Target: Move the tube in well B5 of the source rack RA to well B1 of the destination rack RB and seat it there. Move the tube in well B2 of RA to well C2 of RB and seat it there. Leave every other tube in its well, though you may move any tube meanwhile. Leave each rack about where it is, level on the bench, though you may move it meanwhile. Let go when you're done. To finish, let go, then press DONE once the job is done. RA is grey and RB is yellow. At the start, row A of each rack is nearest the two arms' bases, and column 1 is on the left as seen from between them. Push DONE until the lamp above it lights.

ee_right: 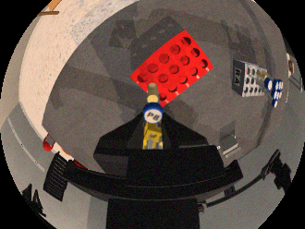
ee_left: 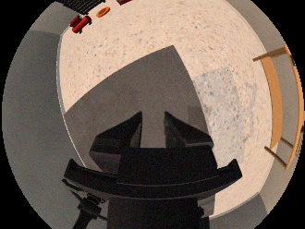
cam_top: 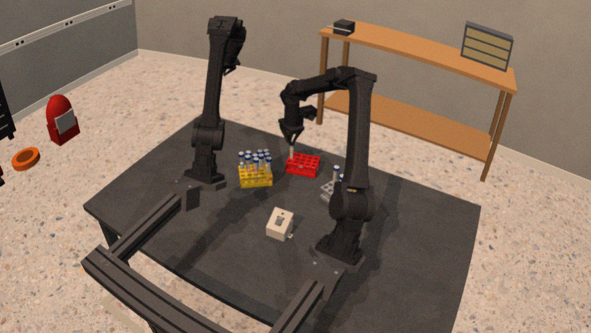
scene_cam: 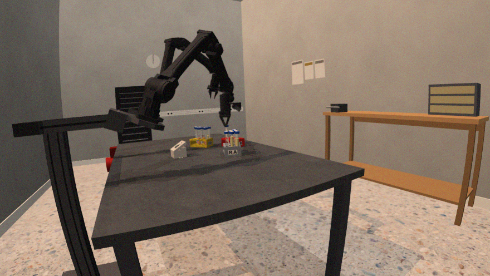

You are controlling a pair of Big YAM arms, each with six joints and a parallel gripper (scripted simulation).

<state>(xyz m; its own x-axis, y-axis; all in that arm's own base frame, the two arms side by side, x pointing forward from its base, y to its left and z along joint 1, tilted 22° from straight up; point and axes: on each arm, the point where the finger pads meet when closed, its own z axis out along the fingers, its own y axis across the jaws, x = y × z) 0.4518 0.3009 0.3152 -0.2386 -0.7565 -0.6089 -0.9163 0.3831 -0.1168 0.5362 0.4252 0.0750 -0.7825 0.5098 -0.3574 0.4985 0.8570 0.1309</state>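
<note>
Right now my right hand is 10 cm above the red rack, 5 cm to the left of it and 3 cm short of it.
</note>
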